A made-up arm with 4 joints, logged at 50 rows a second.
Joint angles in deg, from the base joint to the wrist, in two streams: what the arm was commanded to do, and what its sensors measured. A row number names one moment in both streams.
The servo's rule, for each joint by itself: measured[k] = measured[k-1] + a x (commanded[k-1-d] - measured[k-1]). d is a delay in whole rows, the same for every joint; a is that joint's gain. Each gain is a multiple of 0.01, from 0.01 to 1. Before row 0 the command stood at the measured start. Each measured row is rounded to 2 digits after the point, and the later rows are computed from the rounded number. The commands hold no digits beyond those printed.
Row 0, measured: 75.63 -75.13 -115.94 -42.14
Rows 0 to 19, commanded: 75.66 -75.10 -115.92 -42.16; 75.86 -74.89 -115.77 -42.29; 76.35 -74.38 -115.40 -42.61; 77.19 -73.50 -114.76 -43.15; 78.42 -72.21 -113.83 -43.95; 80.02 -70.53 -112.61 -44.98; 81.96 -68.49 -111.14 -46.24; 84.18 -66.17 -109.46 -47.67; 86.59 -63.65 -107.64 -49.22; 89.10 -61.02 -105.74 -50.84; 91.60 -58.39 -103.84 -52.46; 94.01 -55.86 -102.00 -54.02; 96.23 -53.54 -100.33 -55.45; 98.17 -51.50 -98.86 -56.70; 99.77 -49.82 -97.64 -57.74; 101.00 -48.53 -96.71 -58.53; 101.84 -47.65 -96.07 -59.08; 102.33 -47.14 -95.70 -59.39; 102.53 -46.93 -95.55 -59.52; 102.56 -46.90 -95.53 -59.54
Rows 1 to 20, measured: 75.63 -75.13 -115.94 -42.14; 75.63 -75.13 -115.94 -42.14; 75.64 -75.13 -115.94 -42.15; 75.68 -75.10 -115.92 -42.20; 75.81 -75.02 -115.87 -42.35; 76.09 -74.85 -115.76 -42.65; 76.56 -74.56 -115.57 -43.13; 77.25 -74.12 -115.27 -43.81; 78.19 -73.50 -114.86 -44.71; 79.39 -72.69 -114.32 -45.81; 80.83 -71.70 -113.65 -47.07; 82.48 -70.53 -112.86 -48.46; 84.30 -69.19 -111.96 -49.94; 86.24 -67.72 -110.96 -51.45; 88.24 -66.16 -109.90 -52.93; 90.23 -64.55 -108.80 -54.32; 92.14 -62.93 -107.68 -55.59; 93.91 -61.35 -106.58 -56.68; 95.50 -59.84 -105.53 -57.57; 96.87 -58.44 -104.55 -58.24
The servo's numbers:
d 2
a 0.20 0.11 0.10 0.37

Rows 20 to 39, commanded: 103.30 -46.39 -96.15 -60.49; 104.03 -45.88 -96.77 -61.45; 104.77 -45.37 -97.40 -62.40; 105.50 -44.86 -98.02 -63.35; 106.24 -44.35 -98.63 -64.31; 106.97 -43.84 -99.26 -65.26; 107.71 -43.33 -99.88 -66.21; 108.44 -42.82 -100.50 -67.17; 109.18 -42.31 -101.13 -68.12; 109.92 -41.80 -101.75 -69.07; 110.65 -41.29 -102.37 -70.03; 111.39 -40.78 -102.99 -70.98; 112.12 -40.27 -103.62 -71.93; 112.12 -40.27 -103.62 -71.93; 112.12 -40.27 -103.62 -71.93; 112.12 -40.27 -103.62 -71.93; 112.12 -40.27 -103.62 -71.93; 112.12 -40.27 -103.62 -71.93; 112.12 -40.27 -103.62 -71.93; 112.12 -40.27 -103.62 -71.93
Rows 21 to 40, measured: 98.00 -57.17 -103.65 -58.71; 98.91 -56.04 -102.84 -59.02; 99.79 -54.98 -102.17 -59.56; 100.64 -53.98 -101.63 -60.26; 101.47 -53.03 -101.21 -61.05; 102.28 -52.13 -100.89 -61.90; 103.07 -51.27 -100.66 -62.79; 103.85 -50.45 -100.52 -63.70; 104.62 -49.67 -100.46 -64.63; 105.38 -48.92 -100.46 -65.57; 106.14 -48.19 -100.53 -66.51; 106.90 -47.49 -100.65 -67.46; 107.65 -46.81 -100.82 -68.41; 108.40 -46.15 -101.04 -69.36; 109.14 -45.50 -101.30 -70.31; 109.74 -44.92 -101.53 -70.91; 110.22 -44.41 -101.74 -71.29; 110.60 -43.95 -101.93 -71.53; 110.90 -43.55 -102.10 -71.68; 111.14 -43.19 -102.25 -71.77
